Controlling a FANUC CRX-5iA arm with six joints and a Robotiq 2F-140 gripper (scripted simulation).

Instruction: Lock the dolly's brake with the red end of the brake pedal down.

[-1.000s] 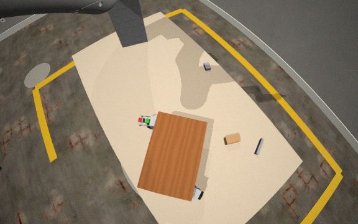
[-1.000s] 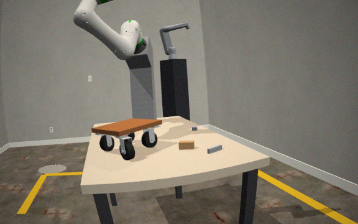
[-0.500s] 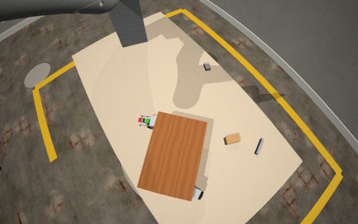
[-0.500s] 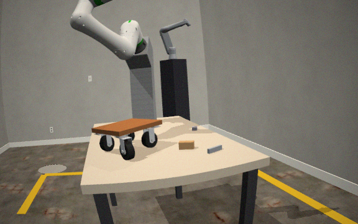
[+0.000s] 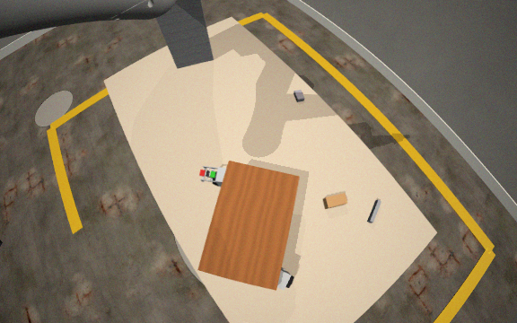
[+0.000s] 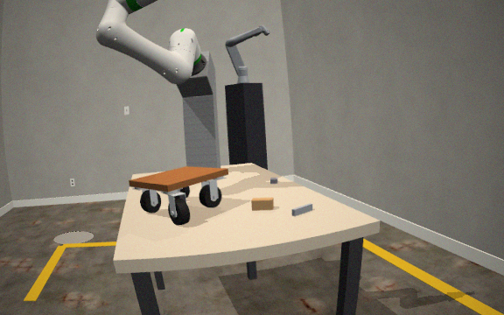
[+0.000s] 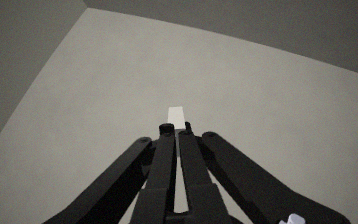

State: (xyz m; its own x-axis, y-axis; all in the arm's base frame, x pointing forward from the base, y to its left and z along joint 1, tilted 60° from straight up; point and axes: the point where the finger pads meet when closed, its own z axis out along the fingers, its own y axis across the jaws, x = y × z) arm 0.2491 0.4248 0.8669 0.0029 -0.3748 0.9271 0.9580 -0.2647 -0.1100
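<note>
Now: hand 58 cm past the brake pedal, 9 cm to the left of it and 93 cm above it. From my hand the other things lie so: small grey block 45 cm behind, 35 cm to the left, 101 cm below; dark grey bar 5 cm behind, 4 cm to the left, 100 cm below; tan block 19 cm behind, 1 cm to the left, 100 cm below.
</note>
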